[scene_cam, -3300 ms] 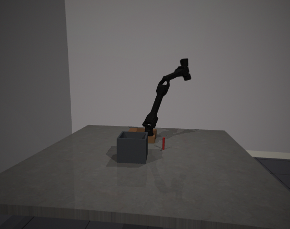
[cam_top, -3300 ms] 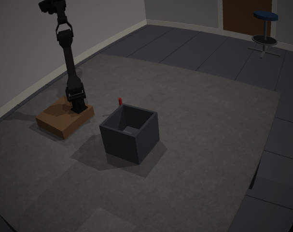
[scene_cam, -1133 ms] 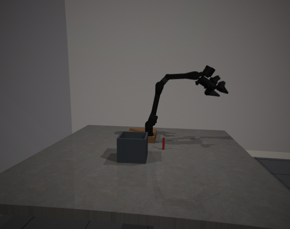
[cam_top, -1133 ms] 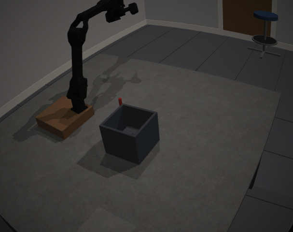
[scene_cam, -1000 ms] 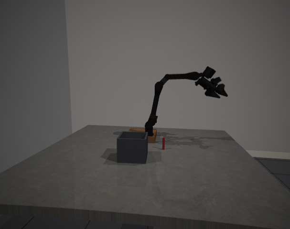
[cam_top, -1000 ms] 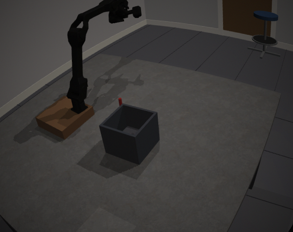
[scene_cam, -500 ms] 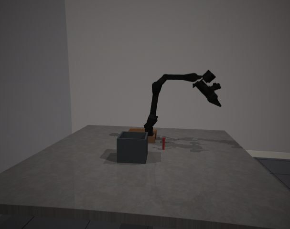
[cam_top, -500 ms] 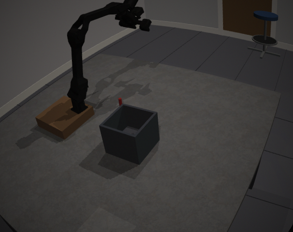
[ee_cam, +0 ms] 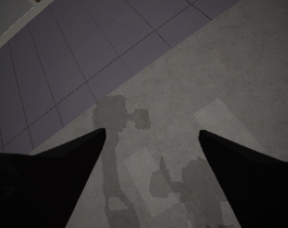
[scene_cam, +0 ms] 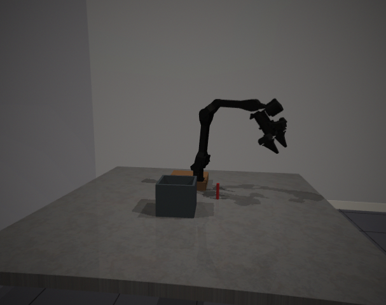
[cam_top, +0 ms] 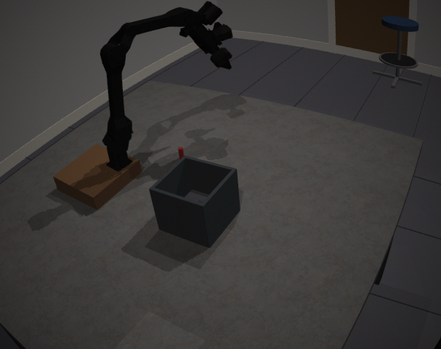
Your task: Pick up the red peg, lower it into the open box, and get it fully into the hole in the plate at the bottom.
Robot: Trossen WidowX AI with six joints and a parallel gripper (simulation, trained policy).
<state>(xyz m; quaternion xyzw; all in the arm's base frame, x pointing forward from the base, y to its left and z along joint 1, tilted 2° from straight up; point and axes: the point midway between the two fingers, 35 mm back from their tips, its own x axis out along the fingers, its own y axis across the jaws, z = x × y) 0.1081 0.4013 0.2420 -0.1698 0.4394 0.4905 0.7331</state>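
Right now the red peg is 290 mm to the right of my gripper tip, 210 mm below it and 40 mm ahead of it. From my gripper tip the other things lie so: plate: 450 mm to the right, 230 mm ahead, 210 mm below.
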